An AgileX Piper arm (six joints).
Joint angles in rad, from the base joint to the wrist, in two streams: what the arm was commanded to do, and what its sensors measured. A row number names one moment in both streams.
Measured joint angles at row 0:
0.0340 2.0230 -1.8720 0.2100 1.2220 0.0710
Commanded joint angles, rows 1 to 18:
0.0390 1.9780 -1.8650 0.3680 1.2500 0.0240
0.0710 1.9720 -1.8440 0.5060 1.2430 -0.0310
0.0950 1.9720 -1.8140 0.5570 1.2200 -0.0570
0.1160 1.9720 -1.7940 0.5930 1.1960 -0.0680
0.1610 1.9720 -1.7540 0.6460 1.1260 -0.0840
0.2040 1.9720 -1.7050 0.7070 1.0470 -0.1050
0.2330 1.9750 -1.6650 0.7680 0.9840 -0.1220
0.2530 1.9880 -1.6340 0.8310 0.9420 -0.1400
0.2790 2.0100 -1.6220 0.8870 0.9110 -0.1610
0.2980 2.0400 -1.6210 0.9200 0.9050 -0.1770
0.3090 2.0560 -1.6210 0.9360 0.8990 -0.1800
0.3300 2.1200 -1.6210 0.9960 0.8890 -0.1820
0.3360 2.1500 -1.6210 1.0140 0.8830 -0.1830
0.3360 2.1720 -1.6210 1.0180 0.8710 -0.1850
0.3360 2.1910 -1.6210 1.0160 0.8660 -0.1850
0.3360 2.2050 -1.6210 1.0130 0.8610 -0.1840
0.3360 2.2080 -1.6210 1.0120 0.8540 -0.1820
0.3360 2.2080 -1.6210 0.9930 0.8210 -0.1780
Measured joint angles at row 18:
0.3360 2.2110 -1.6210 1.0000 0.8490 -0.1630
